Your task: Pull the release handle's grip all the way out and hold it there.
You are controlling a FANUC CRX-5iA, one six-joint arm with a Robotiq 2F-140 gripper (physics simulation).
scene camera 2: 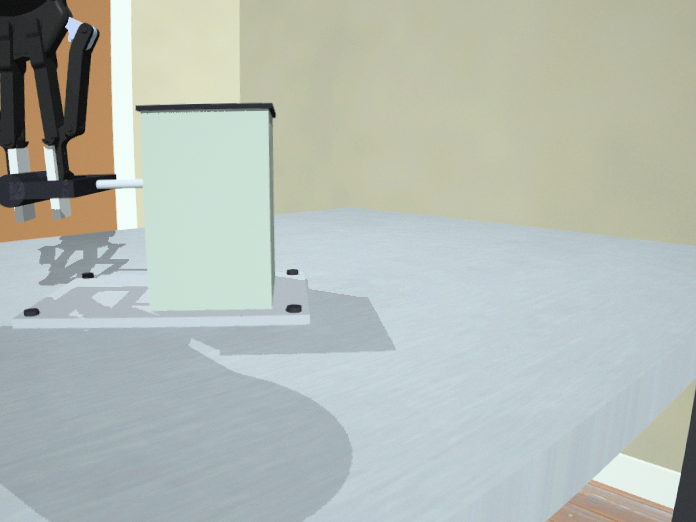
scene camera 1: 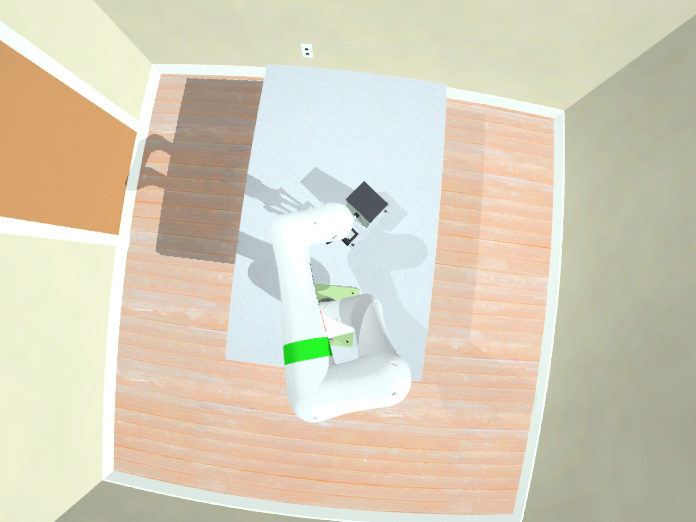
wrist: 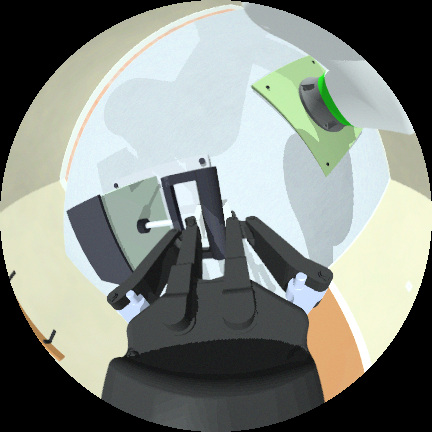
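The release handle's grip [scene camera 2: 38,189] [wrist: 215,215] is a dark rectangular frame. A white rod [scene camera 2: 120,183] [wrist: 160,224] joins it to a pale green housing [scene camera 2: 208,207] [wrist: 135,217] with a black lid [scene camera 1: 366,201]. A length of the rod shows between the housing and the grip. My gripper [scene camera 2: 42,211] [wrist: 213,209] is shut on the grip's outer bar, one pale finger pad inside the frame's opening and the other outside it. The pads point down, above the table. The arm hides part of the gripper in scene camera 1.
The housing stands on a pale base plate [scene camera 2: 289,293] with dark bolts, on the grey-white table [scene camera 1: 359,123] [scene camera 2: 505,292]. My arm's light green mounting plate [scene camera 1: 337,291] [wrist: 285,95] lies nearer the arm's base. Walls surround the floor [scene camera 1: 505,252].
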